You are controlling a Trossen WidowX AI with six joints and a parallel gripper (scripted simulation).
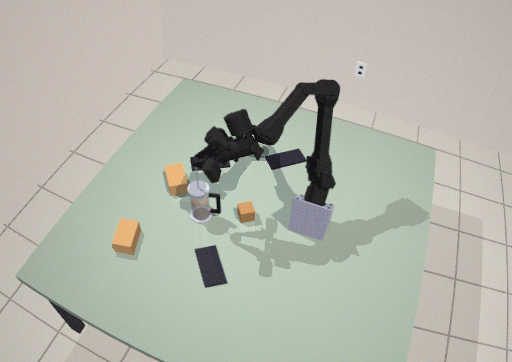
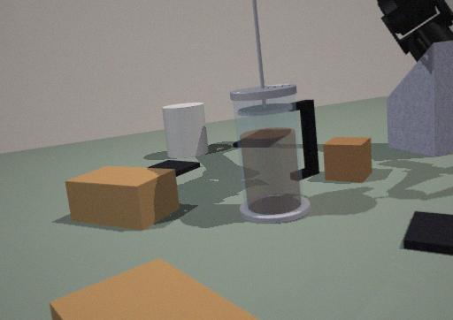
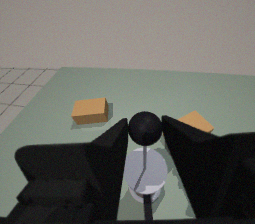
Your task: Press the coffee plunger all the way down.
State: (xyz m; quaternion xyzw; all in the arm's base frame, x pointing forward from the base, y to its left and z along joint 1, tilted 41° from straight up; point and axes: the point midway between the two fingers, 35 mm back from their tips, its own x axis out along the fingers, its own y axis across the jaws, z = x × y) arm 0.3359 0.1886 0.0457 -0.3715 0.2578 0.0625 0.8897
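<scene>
Right now the coffee press is 13 cm below my gripper tip, 2 cm behind it and 1 cm to the right of it.
</scene>
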